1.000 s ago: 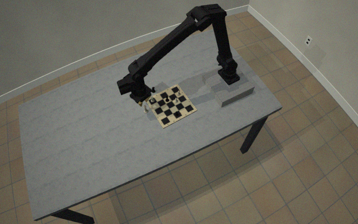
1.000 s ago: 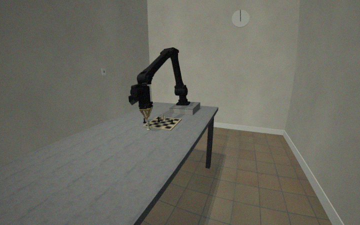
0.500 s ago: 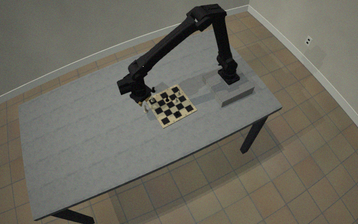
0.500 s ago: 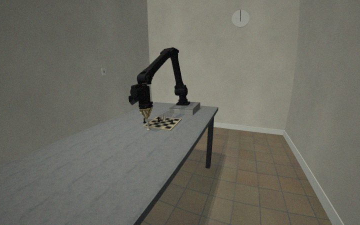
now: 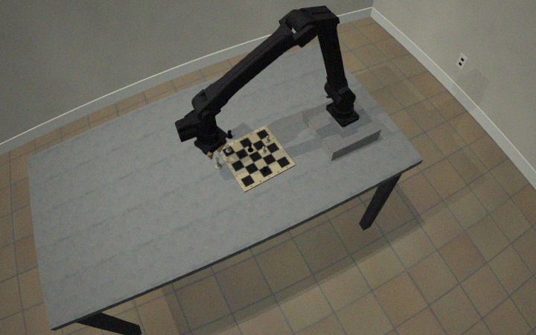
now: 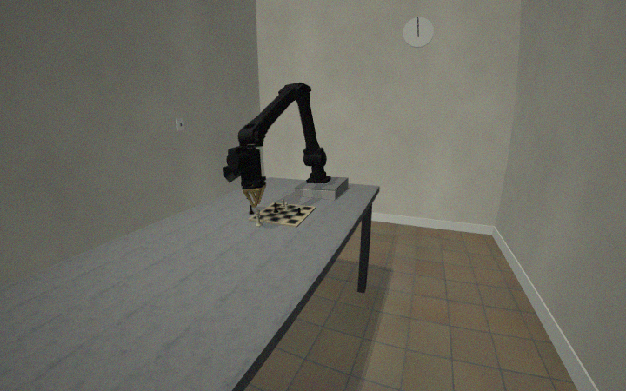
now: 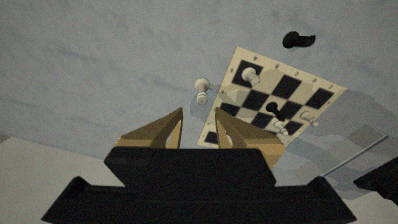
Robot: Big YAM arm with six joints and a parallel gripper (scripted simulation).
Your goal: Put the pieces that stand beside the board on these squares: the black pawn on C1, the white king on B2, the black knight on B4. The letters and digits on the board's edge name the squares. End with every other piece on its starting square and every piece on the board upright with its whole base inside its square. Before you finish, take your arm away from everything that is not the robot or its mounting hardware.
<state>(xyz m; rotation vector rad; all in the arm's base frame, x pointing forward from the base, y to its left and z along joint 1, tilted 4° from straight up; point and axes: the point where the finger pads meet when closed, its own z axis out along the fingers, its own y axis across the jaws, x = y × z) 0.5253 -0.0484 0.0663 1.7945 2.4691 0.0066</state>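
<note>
Right now my hand is 6 cm above the white king. Round my hand: chessboard: 14 cm behind, 9 cm below, 3 cm to the left; then black pawn: 14 cm behind, 11 cm to the left, 7 cm below; then black chess piece: 14 cm behind, 6 cm below.
</note>
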